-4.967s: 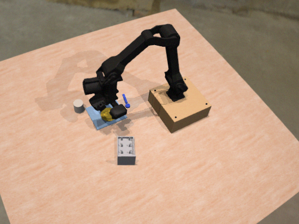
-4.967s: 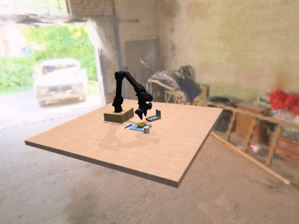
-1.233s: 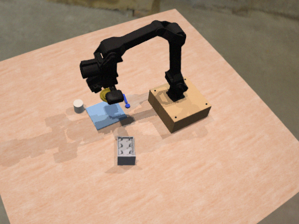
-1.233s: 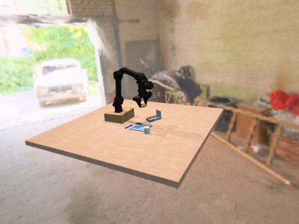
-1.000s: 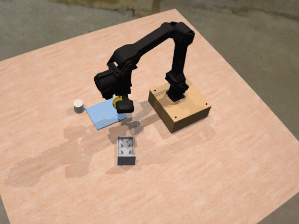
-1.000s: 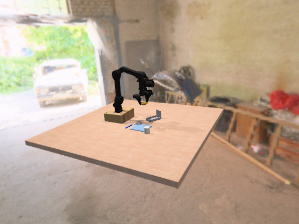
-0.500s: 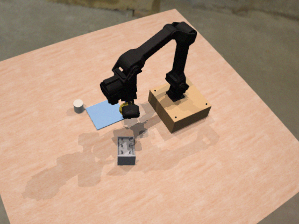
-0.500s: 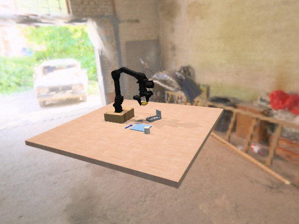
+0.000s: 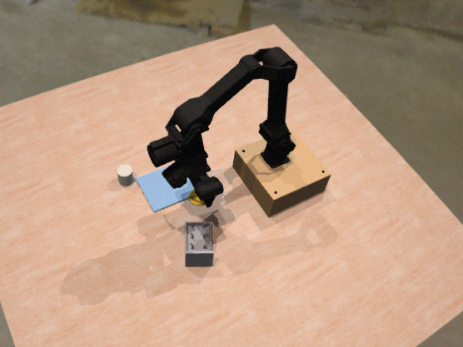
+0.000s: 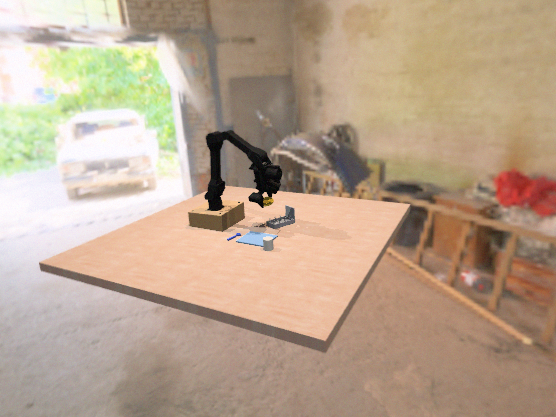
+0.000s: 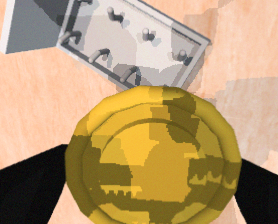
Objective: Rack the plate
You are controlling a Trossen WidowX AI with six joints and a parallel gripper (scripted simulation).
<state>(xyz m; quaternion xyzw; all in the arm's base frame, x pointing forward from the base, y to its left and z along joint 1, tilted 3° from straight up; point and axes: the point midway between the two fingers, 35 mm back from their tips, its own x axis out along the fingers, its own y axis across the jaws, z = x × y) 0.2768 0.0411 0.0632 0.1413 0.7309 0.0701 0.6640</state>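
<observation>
My gripper tip is 100 mm above the grey dish rack, 60 mm to the right of it and 40 mm short of it. The rest, counted from my gripper tip: white cylinder cup 230 mm to the right, 130 mm ahead, 100 mm below; yellow plate 10 mm above; blue spoon 170 mm to the right, 120 mm below, 90 mm behind.
</observation>
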